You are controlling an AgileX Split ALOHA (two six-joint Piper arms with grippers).
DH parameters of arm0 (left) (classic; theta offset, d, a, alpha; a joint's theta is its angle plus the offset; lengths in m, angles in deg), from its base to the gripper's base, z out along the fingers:
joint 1: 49.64 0.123 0 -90
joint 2: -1.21 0 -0.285 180
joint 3: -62.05 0 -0.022 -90
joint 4: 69.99 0.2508 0 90
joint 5: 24.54 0 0.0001 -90
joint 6: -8.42 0.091 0 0
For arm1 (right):
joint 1: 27.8 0.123 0 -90
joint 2: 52.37 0 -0.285 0
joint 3: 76.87 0 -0.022 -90
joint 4: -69.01 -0.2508 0 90
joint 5: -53.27 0 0.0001 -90
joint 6: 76.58 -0.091 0 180
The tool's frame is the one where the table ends.
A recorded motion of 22 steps. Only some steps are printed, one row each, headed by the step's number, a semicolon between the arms.
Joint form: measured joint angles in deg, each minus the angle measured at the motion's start. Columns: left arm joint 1, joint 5, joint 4, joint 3, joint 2, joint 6; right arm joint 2, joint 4, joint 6, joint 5, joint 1, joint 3.
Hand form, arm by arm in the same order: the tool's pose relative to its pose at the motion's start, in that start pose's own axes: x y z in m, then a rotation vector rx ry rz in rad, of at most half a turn. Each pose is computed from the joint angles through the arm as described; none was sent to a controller.
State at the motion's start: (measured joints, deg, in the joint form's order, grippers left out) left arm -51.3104 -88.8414 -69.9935 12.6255 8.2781 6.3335; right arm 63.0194 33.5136 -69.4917 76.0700 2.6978 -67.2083
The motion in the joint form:
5: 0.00 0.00 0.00 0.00 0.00 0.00; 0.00 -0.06 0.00 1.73 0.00 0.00
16: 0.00 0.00 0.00 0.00 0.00 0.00; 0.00 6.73 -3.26 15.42 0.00 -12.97
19: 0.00 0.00 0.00 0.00 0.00 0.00; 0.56 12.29 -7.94 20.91 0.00 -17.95
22: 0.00 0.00 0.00 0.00 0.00 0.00; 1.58 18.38 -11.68 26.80 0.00 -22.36
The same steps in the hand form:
5: 0.0000 0.0000 0.0000 0.0000 0.0000 0.0000; 0.0027 0.0004 0.0000 -0.0041 0.0299 0.0010
16: 0.0000 0.0000 0.0000 0.0000 0.0000 0.0000; -0.0344 0.0318 -0.0284 -0.0514 0.0721 -0.1049
19: 0.0000 0.0000 0.0000 0.0000 0.0000 0.0000; -0.0460 0.0374 -0.0380 -0.0132 0.0971 -0.1206
22: 0.0000 0.0000 0.0000 0.0000 0.0000 0.0000; -0.0542 0.0379 -0.0441 0.0537 0.1370 -0.1466

